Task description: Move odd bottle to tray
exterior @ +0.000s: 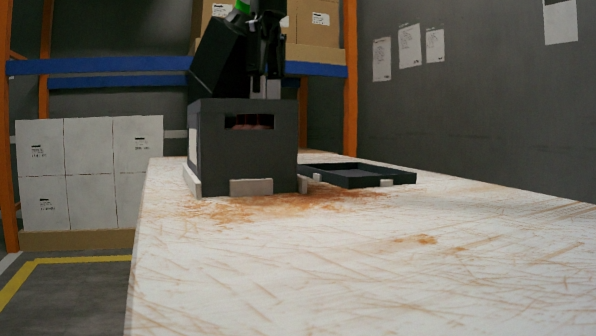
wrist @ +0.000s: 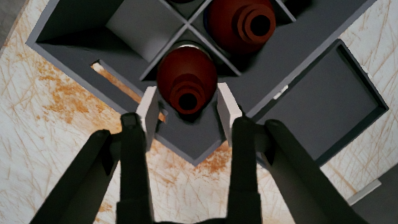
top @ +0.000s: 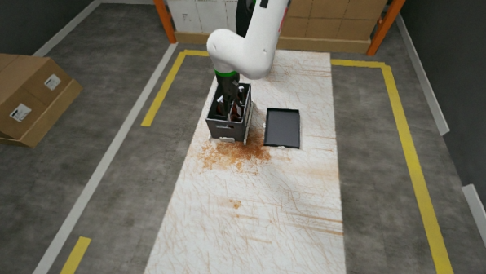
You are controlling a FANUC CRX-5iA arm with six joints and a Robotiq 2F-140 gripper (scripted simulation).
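My gripper is now 10 cm above the grey crate, 9 cm past it and 5 cm to the left of it. The rest, counted from my hand: dark tray: 24 cm to the left, 17 cm below, 10 cm behind.
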